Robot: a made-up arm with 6 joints.
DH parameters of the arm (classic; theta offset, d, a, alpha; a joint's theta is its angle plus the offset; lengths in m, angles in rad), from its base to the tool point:
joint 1: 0 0.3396 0 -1.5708
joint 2: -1.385 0 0.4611 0
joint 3: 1.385 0 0.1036 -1.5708
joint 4: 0 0.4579 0 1.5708
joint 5: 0 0 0.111 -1.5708
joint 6: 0 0.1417 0 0
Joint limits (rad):
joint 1: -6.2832..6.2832
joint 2: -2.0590..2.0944
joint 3: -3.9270..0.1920
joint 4: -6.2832..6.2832
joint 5: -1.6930..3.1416
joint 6: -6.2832..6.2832
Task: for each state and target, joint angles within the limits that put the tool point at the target. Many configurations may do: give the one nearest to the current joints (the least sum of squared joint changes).
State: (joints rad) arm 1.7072 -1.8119 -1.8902 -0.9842 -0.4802 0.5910
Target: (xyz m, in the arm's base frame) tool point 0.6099 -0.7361 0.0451
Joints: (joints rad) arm 2.3980 -2.0590 -2.5114 -0.8059 -0.7849 0.5910
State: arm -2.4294 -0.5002 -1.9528 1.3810 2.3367 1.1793
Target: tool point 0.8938 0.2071 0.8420
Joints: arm -2.7558 -1.3179 -2.6148 1.7209 1.6119 1.1793
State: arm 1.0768 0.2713 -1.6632 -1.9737 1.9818 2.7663
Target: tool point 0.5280 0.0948 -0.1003
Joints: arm 0.4874 1.1686 -1.0206 -1.7863 1.8589 2.7663
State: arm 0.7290 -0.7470 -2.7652 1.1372 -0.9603 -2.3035
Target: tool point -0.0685 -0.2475 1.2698
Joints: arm 0.6175 -0.3932 -2.5827 1.1217 -0.9210 -2.3035
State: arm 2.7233 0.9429 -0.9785 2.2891 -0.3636 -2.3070
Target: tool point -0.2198 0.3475 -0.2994
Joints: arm 2.4048 1.5138 -1.3519 2.1413 -0.1452 -2.3070
